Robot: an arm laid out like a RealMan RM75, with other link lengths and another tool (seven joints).
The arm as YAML. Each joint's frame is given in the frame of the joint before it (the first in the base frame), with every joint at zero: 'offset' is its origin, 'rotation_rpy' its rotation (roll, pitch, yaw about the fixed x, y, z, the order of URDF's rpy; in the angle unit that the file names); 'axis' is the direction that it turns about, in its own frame. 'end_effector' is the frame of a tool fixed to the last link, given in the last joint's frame.
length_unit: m
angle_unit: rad
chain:
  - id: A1
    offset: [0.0, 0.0, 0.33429]
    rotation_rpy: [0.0, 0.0, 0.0]
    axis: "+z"
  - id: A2
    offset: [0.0, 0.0, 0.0]
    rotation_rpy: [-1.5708, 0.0, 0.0]
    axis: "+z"
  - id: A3
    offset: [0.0, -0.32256, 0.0]
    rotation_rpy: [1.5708, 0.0, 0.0]
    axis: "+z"
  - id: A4
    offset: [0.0, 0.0, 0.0]
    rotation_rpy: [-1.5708, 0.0, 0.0]
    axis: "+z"
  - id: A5
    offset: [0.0, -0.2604, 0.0]
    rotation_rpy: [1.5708, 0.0, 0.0]
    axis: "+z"
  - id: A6
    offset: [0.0, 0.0, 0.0]
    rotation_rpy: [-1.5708, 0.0, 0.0]
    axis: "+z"
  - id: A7
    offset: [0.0, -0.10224, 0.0]
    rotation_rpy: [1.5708, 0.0, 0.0]
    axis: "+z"
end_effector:
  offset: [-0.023, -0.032, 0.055]
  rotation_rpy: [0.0, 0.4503, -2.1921]
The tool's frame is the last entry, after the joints.
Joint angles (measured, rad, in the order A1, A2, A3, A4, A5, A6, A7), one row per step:
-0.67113, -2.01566, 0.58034, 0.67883, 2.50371, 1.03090, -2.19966
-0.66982, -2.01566, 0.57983, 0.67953, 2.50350, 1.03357, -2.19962
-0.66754, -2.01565, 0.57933, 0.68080, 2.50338, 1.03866, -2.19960
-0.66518, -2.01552, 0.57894, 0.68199, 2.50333, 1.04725, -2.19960
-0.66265, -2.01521, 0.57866, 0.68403, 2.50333, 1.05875, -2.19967
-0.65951, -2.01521, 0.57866, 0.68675, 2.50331, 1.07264, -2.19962
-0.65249, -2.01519, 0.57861, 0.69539, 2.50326, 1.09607, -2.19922
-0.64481, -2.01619, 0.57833, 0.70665, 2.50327, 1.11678, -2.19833
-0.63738, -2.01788, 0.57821, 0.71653, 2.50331, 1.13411, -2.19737
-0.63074, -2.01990, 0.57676, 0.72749, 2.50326, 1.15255, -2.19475
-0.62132, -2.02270, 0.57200, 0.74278, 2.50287, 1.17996, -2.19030
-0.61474, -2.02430, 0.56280, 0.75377, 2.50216, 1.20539, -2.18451
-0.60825, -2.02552, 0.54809, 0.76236, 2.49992, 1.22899, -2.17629
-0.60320, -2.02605, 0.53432, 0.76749, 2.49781, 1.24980, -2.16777
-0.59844, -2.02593, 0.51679, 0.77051, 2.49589, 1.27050, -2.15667
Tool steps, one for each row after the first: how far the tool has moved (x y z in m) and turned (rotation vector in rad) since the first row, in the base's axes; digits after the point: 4 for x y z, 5 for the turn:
-0.0004, -0.0007, 0.0000, -0.00134, -0.00142, 0.00082
-0.0010, -0.0020, -0.0001, -0.00439, -0.00370, 0.00208
-0.0015, -0.0036, -0.0005, -0.01053, -0.00757, 0.00303
-0.0018, -0.0054, -0.0009, -0.01853, -0.01228, 0.00342
-0.0020, -0.0077, -0.0015, -0.02850, -0.01788, 0.00359
-0.0028, -0.0116, -0.0011, -0.04251, -0.02510, 0.00340
-0.0036, -0.0153, -0.0003, -0.05300, -0.03016, 0.00261
-0.0046, -0.0190, 0.0000, -0.06211, -0.03463, 0.00251
-0.0050, -0.0222, 0.0005, -0.07100, -0.03917, 0.00016
-0.0057, -0.0271, 0.0014, -0.08279, -0.04762, -0.00281
-0.0061, -0.0312, 0.0024, -0.09188, -0.05826, -0.00578
-0.0073, -0.0353, 0.0037, -0.09620, -0.07182, -0.00787
-0.0083, -0.0390, 0.0046, -0.10068, -0.08454, -0.01025
-0.0099, -0.0429, 0.0057, -0.10359, -0.09835, -0.01284

